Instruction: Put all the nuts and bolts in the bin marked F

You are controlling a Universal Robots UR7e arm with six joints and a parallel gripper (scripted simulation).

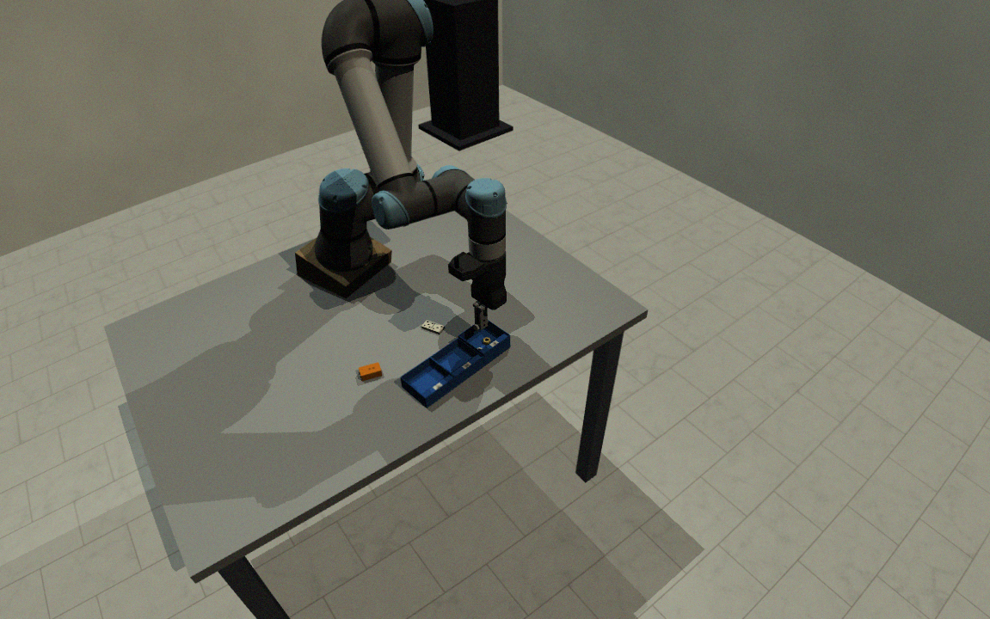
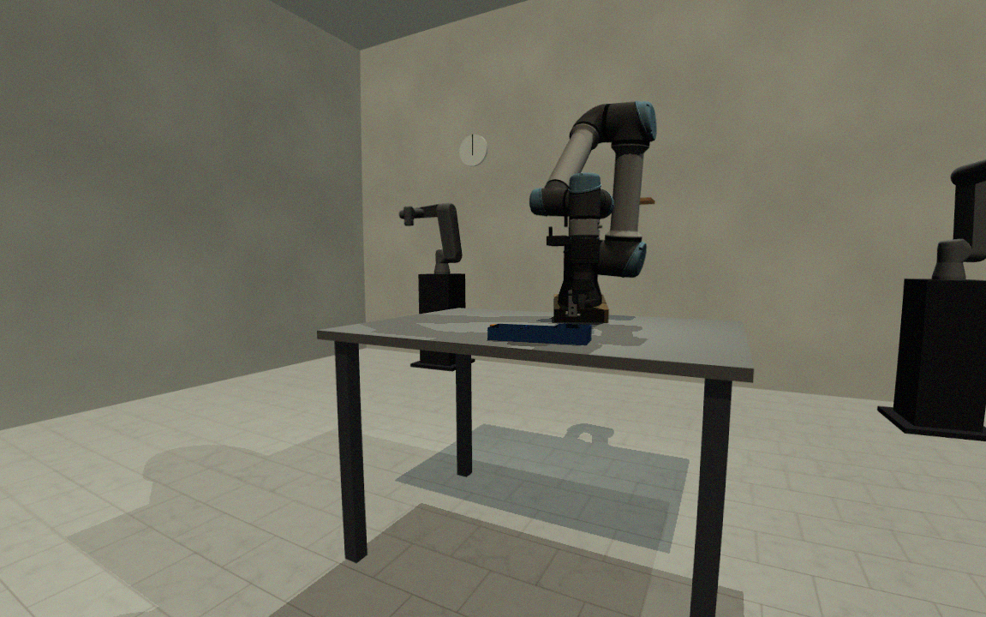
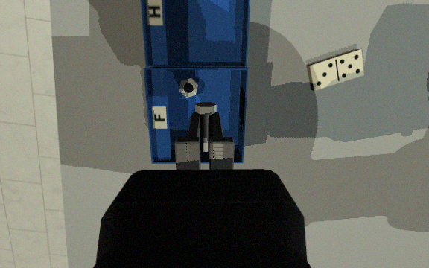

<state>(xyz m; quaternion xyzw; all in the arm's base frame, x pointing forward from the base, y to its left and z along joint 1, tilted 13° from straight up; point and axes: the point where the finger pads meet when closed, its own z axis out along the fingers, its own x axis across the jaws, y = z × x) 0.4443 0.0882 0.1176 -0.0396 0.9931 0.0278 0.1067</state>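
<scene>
Now: the grey bolt 10 mm to the right of my hand and 10 mm below it. From my hand the other things lie so: blue bin row (20 mm ahead, 80 mm to the right, 60 mm below); then brass nut (10 mm to the left, 70 mm below); then grey nut (20 mm ahead, 20 mm to the right, 70 mm below).
</scene>
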